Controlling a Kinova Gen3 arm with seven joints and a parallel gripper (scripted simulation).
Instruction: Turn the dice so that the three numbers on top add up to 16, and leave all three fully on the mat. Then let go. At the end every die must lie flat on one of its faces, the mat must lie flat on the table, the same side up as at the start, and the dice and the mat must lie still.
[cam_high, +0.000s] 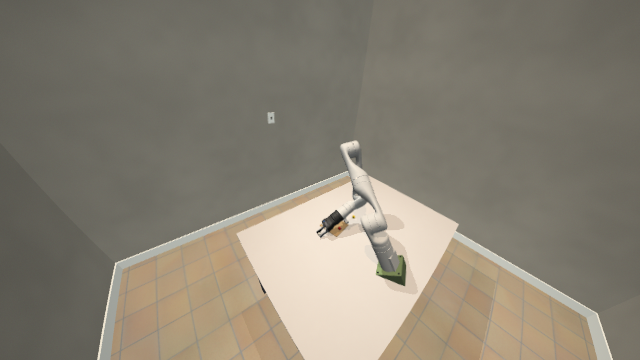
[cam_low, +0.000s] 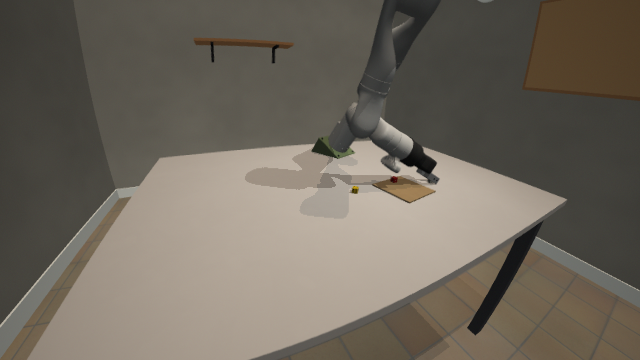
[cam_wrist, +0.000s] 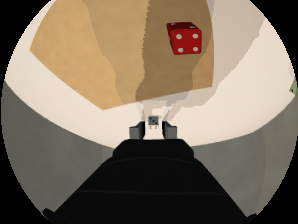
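My hand is 1 cm above the white die. Also, from my hand: tan mat (1 cm behind, 13 cm to the right, 2 cm below); red die (5 cm behind, 12 cm to the right, 1 cm below); yellow die (5 cm behind, 28 cm to the right, 1 cm below).
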